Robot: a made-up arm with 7 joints.
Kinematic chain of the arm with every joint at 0, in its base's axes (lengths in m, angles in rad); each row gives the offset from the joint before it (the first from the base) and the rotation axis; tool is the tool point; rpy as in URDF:
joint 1: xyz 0 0 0.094 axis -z
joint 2: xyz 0 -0.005 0.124 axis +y
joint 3: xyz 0 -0.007 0.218 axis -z
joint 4: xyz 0 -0.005 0.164 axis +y
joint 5: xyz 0 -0.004 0.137 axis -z
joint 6: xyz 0 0 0.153 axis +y
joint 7: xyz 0 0 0.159 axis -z
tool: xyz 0 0 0 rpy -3.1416 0 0
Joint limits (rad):
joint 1: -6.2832..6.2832
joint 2: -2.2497..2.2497
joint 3: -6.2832..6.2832
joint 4: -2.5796..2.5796
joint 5: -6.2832..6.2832
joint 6: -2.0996..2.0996
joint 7: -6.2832..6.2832
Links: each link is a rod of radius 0.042 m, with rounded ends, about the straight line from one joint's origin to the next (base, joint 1, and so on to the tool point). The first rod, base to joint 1, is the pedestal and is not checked.
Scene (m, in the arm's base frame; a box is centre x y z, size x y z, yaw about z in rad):
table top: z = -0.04
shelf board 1: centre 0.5 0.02 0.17 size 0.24 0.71 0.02 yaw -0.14
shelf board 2: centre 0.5 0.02 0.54 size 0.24 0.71 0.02 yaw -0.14
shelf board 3: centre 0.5 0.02 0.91 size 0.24 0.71 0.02 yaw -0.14
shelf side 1: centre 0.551 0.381 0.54 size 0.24 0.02 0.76 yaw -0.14
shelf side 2: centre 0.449 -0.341 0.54 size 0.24 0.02 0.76 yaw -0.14
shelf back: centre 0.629 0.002 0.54 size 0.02 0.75 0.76 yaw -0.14
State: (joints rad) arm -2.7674 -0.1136 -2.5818 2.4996 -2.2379 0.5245 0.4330
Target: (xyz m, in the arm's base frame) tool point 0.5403 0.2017 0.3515
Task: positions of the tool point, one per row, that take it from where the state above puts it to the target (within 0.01 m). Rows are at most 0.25 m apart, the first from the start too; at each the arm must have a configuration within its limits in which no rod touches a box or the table.
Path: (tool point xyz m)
1: 0.3778 -0.1395 0.2891
2: 0.4955 0.0050 0.3200
3: 0.5403 0.2017 0.3515

